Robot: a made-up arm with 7 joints.
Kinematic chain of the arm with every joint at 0, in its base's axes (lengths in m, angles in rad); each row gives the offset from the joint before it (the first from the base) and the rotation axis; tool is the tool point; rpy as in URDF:
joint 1: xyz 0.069 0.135 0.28 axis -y
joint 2: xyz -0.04 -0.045 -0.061 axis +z
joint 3: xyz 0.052 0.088 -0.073 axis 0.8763 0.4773 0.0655
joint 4: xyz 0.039 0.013 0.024 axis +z
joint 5: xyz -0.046 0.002 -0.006 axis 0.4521 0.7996 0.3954
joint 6: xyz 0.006 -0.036 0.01 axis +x
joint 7: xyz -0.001 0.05 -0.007 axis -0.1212 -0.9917 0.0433
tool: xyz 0.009 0.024 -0.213 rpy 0 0 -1.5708
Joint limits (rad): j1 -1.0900..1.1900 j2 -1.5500..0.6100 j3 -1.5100..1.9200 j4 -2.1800..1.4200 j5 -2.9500..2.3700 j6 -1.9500..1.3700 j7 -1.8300..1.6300
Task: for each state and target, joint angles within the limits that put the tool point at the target. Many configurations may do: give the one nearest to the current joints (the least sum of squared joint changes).
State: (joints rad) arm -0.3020 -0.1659 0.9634 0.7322 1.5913 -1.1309 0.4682
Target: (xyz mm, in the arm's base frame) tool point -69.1 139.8 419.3
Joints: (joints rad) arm -0.8834 0.1089 1.4346 0.2289 2.0657 -0.5659 0.6722
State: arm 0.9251 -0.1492 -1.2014 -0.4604 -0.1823 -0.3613 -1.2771
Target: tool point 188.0 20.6 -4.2
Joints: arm 0.4297 -0.4007 -1.4677 -0.4566 -0.2497 -0.4943 -1.1297
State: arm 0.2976 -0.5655 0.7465 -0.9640 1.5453 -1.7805 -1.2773
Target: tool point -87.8 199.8 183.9
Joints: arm 0.1581 -0.4212 0.7029 -0.9117 1.5427 -1.8081 -1.1660
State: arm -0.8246 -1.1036 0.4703 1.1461 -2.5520 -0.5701 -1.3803
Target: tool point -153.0 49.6 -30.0
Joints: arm -1.0900 -0.8408 0.8990 0.9868 -2.2406 -1.0244 -1.1490
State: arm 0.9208 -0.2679 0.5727 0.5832 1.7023 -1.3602 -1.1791
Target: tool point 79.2 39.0 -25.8
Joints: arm 0.4368 -0.4434 0.8240 0.3226 1.6068 -1.3236 -0.8564
